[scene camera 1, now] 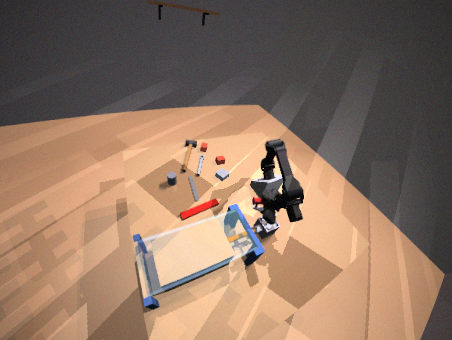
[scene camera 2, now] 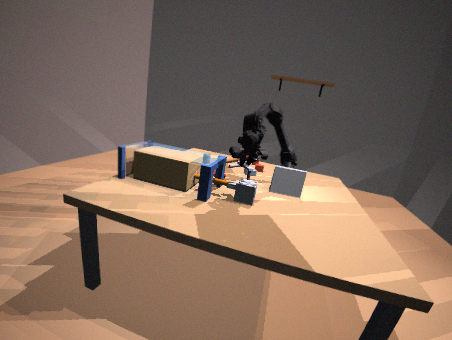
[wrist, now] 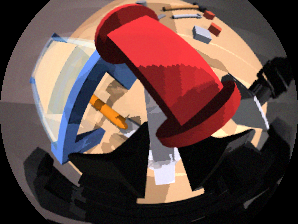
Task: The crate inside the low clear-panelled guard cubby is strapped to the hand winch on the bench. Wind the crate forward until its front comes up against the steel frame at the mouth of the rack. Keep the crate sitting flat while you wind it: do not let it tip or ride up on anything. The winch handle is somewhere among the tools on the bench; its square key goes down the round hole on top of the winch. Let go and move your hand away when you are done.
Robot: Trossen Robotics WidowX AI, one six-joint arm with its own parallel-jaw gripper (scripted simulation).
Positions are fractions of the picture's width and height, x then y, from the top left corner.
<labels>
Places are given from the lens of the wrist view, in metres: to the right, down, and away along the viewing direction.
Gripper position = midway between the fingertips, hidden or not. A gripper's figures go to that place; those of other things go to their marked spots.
my gripper (wrist: 0.54, 0.55): 0.01, 0.01, 0.10
red grip (wrist: 0.66, 0.47): 0.01, 0.00, 0.02
clear-panelled cubby (wrist: 0.20, 0.28): -0.18, -0.10, 0.09
blue frame (wrist: 0.31, 0.33): -0.08, -0.05, 0.09
The marked spots on the blue frame and the red grip are 0.12 m apart.
</labels>
